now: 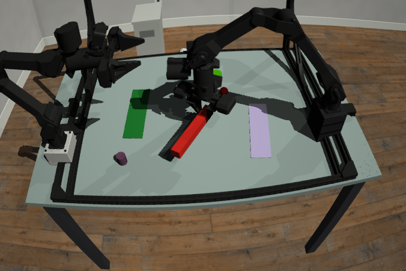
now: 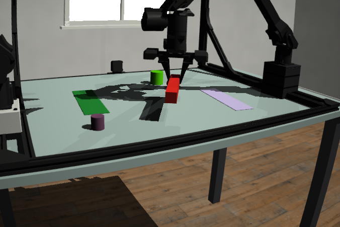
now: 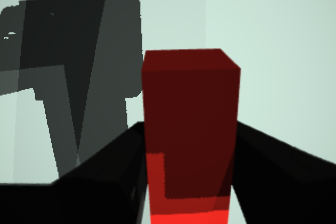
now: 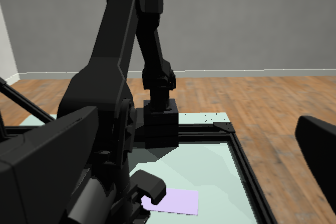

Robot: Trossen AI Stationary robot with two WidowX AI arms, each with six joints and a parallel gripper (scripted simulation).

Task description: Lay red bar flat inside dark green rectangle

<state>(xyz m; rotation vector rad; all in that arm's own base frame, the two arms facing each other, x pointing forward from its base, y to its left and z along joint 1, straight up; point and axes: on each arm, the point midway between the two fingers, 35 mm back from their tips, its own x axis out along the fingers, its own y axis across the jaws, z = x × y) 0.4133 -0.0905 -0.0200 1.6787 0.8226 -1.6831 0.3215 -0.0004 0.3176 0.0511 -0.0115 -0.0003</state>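
Right now the red bar is 20 mm behind my right hand, 140 mm to the left of it and 320 mm below it. The rest, counted from my right hand: purple cylinder 20 mm ahead, 90 mm to the right, 370 mm below; dark green rectangle 200 mm behind, 50 mm to the right, 390 mm below; dark red ball 250 mm behind, 280 mm to the left, 370 mm below.
The red bar is 6 cm ahead of my left hand, 4 cm to the right of it and 3 cm below it. The rest, counted from my left hand: bright green cylinder (24 cm behind, 7 cm to the left, 7 cm below); then dark red ball (17 cm behind, 9 cm to the left, 8 cm below); then lavender rectangle (18 cm to the left, 9 cm below, 2 cm ahead).
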